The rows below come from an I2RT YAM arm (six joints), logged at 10 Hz.
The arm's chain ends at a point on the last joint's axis. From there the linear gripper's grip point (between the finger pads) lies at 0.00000 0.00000 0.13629 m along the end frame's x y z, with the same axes.
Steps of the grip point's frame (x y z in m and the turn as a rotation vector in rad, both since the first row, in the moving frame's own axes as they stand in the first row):
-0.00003, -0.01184, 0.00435, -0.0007, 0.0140, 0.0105
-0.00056, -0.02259, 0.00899, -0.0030, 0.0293, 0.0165
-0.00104, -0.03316, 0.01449, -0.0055, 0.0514, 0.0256
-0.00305, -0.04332, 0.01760, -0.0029, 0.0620, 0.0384
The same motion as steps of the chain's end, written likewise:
-0.00194, -0.01195, 0.00436, -0.0007, 0.0140, 0.0105
-0.00455, -0.02303, 0.00905, -0.0030, 0.0293, 0.0165
-0.00803, -0.03400, 0.01467, -0.0055, 0.0514, 0.0256
-0.01148, -0.04388, 0.01786, -0.0029, 0.0620, 0.0384

